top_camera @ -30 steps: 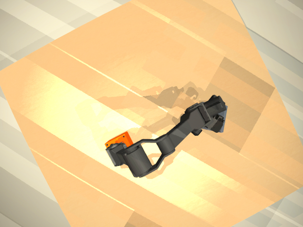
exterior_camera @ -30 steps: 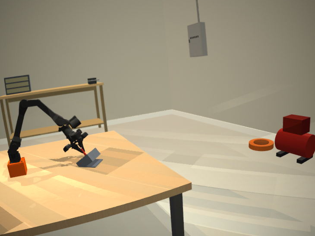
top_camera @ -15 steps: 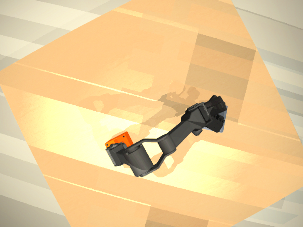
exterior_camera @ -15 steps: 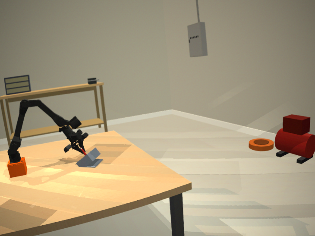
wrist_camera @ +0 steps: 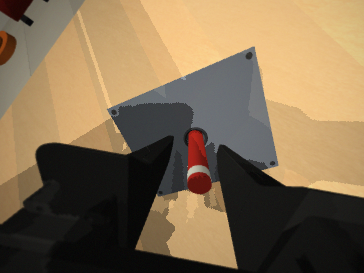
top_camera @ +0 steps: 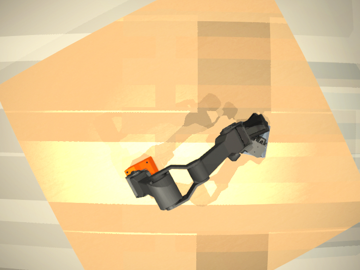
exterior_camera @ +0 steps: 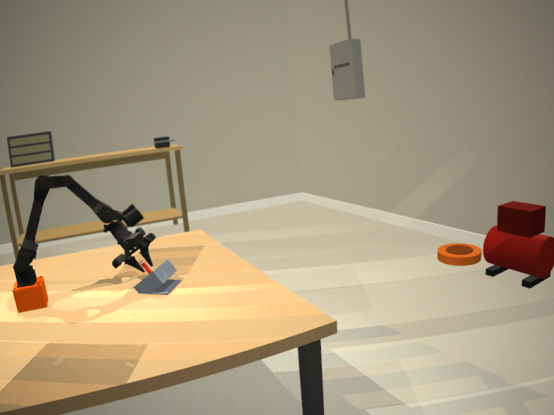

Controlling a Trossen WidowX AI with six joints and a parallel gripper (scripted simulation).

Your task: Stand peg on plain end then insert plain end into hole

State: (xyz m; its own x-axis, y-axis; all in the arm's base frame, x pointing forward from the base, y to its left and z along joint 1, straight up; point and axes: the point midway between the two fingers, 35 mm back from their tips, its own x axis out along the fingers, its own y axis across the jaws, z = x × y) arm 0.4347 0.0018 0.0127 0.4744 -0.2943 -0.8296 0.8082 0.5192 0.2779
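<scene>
Right now my gripper tip is 1 cm to the right of the red peg, 1 cm below it and 1 cm past it. From my gripper tip the other things lie so: grey sloped panel (4 cm below, 2 cm ahead, 1 cm to the right).
</scene>
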